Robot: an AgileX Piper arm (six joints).
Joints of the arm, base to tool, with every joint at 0 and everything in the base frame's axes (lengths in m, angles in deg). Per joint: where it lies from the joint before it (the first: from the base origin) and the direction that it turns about. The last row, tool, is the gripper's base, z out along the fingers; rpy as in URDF.
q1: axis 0 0 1 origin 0.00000 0.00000 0.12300
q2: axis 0 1 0 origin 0.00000 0.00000 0.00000
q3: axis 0 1 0 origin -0.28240 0.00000 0.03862
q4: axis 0.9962 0 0.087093 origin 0.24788 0.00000 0.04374
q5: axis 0 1 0 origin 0.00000 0.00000 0.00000
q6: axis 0.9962 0 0.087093 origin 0.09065 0.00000 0.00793
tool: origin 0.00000 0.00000 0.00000 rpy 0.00 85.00 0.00
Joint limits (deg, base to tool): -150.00..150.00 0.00..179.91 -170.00..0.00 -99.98..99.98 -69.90..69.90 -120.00..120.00
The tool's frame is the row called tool.
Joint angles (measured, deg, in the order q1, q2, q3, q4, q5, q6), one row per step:
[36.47 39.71 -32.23 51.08 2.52 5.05]
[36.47 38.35 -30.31 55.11 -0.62 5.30]
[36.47 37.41 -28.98 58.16 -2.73 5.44]
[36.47 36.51 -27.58 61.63 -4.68 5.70]
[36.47 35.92 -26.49 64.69 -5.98 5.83]
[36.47 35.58 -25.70 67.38 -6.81 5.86]
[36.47 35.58 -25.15 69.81 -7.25 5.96]
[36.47 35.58 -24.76 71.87 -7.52 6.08]
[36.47 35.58 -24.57 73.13 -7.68 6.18]
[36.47 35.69 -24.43 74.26 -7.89 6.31]
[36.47 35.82 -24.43 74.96 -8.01 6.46]
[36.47 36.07 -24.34 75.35 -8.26 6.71]
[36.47 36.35 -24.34 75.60 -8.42 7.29]
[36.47 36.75 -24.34 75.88 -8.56 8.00]
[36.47 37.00 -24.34 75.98 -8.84 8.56]
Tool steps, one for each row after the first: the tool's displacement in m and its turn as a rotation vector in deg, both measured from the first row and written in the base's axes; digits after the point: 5 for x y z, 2 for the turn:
[-0.00142 -0.00592 -0.00491 4.13 1.40 -2.72]
[-0.00238 -0.01021 -0.00878 7.06 2.62 -4.66]
[-0.00329 -0.01443 -0.01370 10.23 4.38 -6.61]
[-0.00384 -0.01737 -0.01826 12.73 6.16 -8.06]
[-0.00407 -0.01927 -0.02206 14.73 7.86 -9.11]
[-0.00370 -0.02001 -0.02552 16.41 9.69 -9.85]
[-0.00349 -0.02052 -0.02810 17.87 11.26 -10.40]
[-0.00337 -0.02083 -0.02941 18.82 12.20 -10.74]
[-0.00292 -0.02098 -0.03064 19.66 13.09 -11.12]
[-0.00248 -0.02094 -0.03104 20.25 13.67 -11.35]
[-0.00166 -0.02083 -0.03214 20.58 14.21 -11.71]
[-0.00082 -0.02053 -0.03280 21.09 14.82 -11.98]
[0.00031 -0.01998 -0.03376 21.66 15.62 -12.28]
[0.00115 -0.01989 -0.03427 22.09 16.05 -12.64]

